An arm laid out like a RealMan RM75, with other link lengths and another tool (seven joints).
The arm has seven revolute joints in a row. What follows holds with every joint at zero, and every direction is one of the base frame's.
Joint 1 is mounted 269.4 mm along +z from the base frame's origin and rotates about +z.
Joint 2 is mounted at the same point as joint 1 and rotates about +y.
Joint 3 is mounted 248.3 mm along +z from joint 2 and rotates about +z.
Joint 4 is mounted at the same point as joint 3 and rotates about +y.
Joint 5 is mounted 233.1 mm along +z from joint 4 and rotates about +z.
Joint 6 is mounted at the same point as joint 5 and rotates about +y.
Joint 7 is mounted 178.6 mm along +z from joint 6 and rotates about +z.
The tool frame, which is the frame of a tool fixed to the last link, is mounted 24 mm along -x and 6 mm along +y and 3 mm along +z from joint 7; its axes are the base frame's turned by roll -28.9, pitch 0 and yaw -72.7 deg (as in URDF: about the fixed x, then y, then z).
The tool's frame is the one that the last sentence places.
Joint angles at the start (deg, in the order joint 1, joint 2, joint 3, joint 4, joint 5, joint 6, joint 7):
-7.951 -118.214 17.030 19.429 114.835 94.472 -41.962
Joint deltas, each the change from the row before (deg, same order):
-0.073 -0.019 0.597 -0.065 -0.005 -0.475 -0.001
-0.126 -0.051 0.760 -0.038 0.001 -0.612 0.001
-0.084 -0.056 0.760 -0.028 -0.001 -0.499 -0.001
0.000 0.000 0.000 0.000 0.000 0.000 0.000
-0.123 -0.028 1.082 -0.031 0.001 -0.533 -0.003
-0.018 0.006 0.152 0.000 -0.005 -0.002 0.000
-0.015 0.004 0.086 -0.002 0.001 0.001 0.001
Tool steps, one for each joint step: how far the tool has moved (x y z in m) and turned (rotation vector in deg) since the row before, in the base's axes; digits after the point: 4 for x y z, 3 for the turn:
-0.0003 0.0000 -0.0019 -0.523 0.305 0.021
-0.0003 0.0003 -0.0025 -0.660 0.417 -0.020
-0.0001 -0.0001 -0.0024 -0.658 0.350 -0.068
0.0000 0.0000 0.0000 0.000 0.000 0.000
0.0001 -0.0002 -0.0030 -0.932 0.445 -0.238
0.0002 -0.0001 -0.0003 -0.127 0.026 -0.088
0.0001 0.0000 -0.0002 -0.076 0.013 -0.057

